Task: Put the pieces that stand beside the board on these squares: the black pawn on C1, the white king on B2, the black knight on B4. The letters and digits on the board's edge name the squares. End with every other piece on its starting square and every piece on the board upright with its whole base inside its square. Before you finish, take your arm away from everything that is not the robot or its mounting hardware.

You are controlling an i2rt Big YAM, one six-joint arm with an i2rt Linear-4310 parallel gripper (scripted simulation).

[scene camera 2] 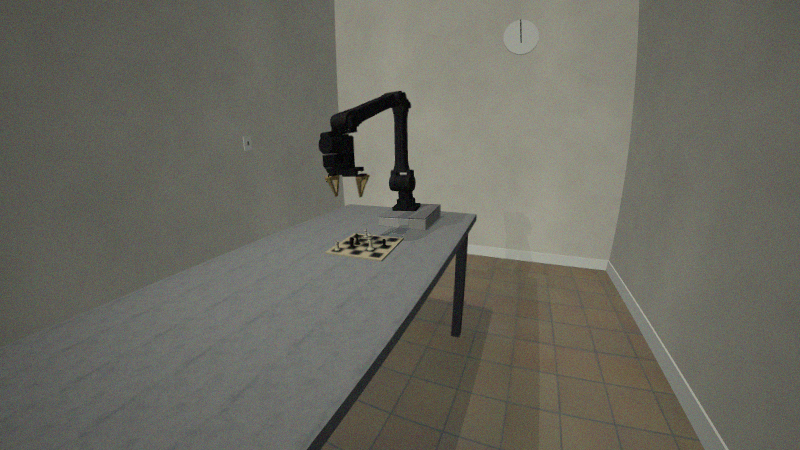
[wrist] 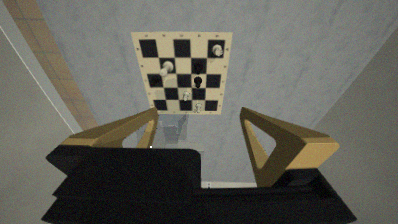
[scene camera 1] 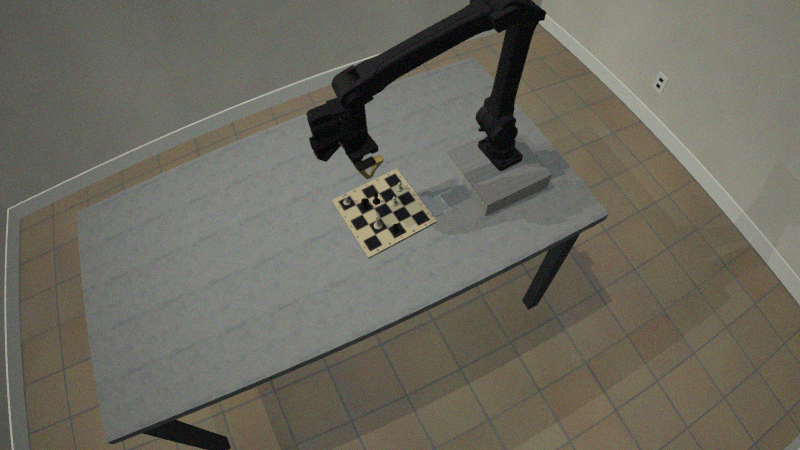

Labels:
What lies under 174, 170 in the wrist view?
My gripper.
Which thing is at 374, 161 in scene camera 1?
My gripper.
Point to a chessboard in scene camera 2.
360, 251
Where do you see a chessboard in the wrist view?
183, 49

